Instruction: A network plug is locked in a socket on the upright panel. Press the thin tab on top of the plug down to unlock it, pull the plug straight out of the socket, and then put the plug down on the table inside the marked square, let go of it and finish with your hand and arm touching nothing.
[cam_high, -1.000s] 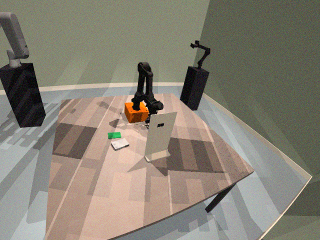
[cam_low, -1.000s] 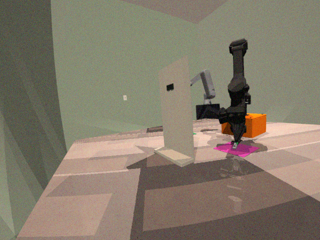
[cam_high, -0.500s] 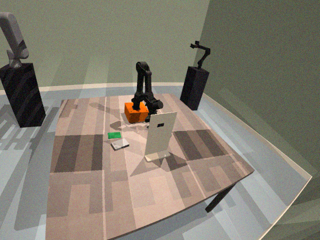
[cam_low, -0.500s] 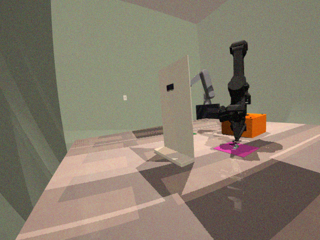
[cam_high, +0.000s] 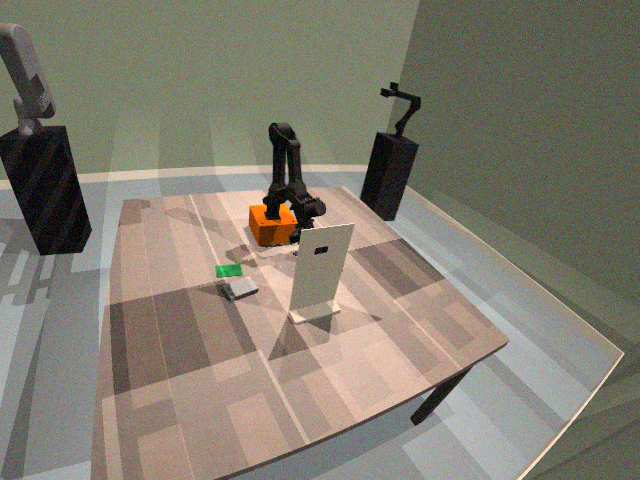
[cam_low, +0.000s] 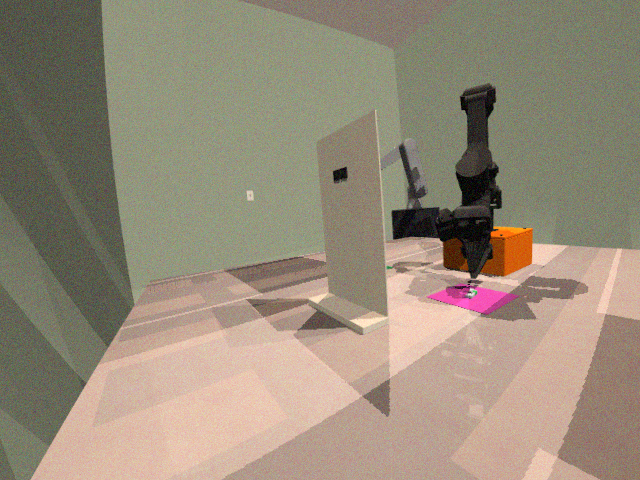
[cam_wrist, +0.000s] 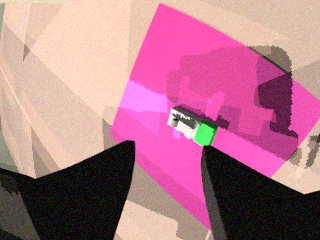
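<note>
Right now my gripper tip is 3 cm above the network plug and 1 cm short of it. Round my gripper tip: pink marked square: 4 cm below, 1 cm ahead; green patch: 33 cm to the right, 4 cm below, 2 cm behind; upright panel: 22 cm ahead, 11 cm above, 9 cm to the right.
</note>
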